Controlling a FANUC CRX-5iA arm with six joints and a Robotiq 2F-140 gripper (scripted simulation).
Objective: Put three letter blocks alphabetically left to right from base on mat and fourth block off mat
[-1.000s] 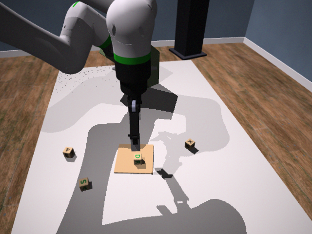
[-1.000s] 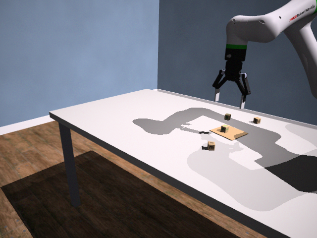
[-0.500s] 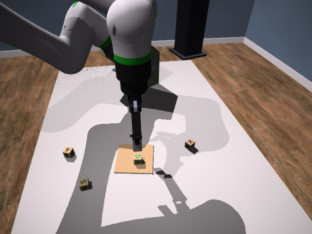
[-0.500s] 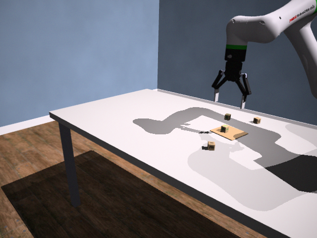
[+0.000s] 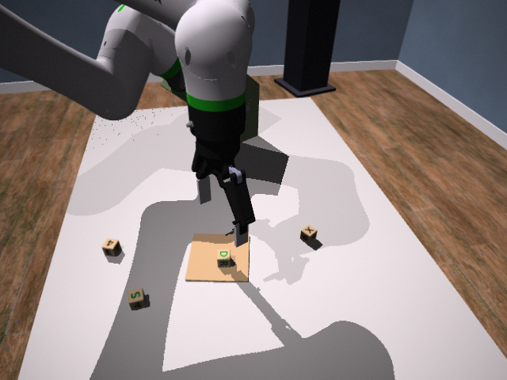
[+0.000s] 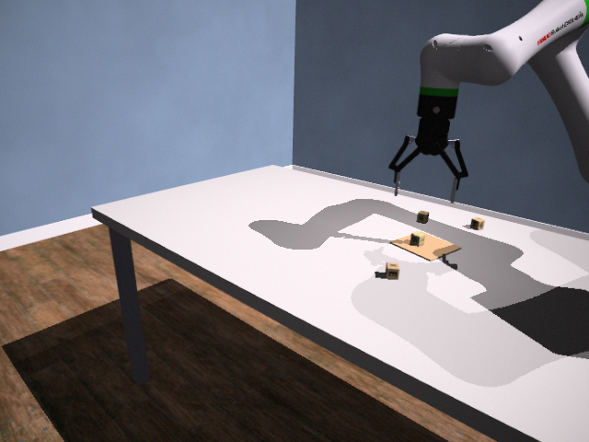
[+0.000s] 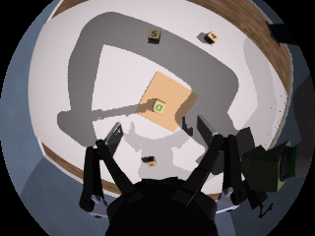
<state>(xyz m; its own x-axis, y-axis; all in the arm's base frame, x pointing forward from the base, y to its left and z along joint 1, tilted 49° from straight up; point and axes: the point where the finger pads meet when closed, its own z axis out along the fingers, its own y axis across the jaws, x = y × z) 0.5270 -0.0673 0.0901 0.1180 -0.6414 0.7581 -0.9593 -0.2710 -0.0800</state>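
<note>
The mat is 150 mm below my hand and 20 mm behind it.
</note>
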